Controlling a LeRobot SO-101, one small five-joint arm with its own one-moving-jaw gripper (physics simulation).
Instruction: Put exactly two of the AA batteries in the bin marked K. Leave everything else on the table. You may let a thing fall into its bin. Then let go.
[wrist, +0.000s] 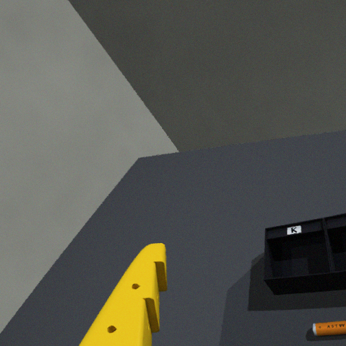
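Observation:
The bin marked K (310, 283) is the left compartment of a black divided box at the right of the wrist view, with a white K label on its back wall. Its inside is dark, and I see no battery that I can make out in it. An orange AA battery (331, 328) lies on the table in front of the box, cut off by the right edge of the view. My gripper (159, 255) is fully open, with one yellow notched jaw showing at the lower middle. It is left of the bin and the battery and apart from both. The other jaw is out of view.
A second compartment (339, 279) adjoins bin K on its right and is cut off by the view's edge. The dark table (210, 200) ends in a far edge and a slanting left edge, with grey surfaces beyond. Shadows lie left of the box.

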